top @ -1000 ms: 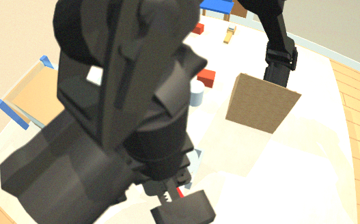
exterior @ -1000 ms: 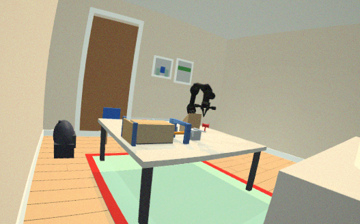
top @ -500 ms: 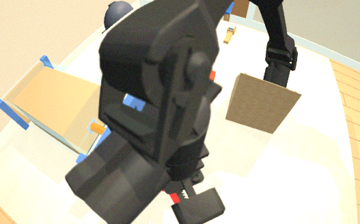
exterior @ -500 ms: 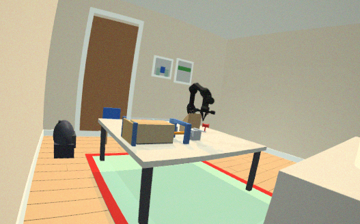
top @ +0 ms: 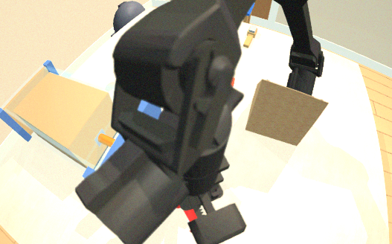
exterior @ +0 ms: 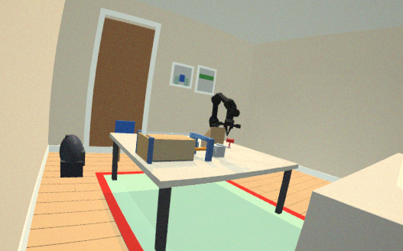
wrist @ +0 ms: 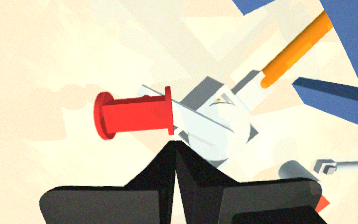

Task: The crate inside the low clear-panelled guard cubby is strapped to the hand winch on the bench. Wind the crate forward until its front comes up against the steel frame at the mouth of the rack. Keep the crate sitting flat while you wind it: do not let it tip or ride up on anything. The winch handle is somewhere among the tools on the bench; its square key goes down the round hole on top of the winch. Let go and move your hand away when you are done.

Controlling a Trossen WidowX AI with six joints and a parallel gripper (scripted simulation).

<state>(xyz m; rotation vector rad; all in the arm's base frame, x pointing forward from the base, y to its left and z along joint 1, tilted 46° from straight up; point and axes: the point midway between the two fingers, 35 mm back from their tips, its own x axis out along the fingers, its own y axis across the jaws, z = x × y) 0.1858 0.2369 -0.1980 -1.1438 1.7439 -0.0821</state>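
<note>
Now: gripper tip 50 mm above the red spool-shaped grip, 30 mm to the right of it and 10 mm past it. Round my gripper tip: grey winch 150 mm below, 80 mm to the right; winch handle 80 mm below, 10 mm to the right; blue steel frame 170 mm ahead, 80 mm to the right, 70 mm below.
</note>
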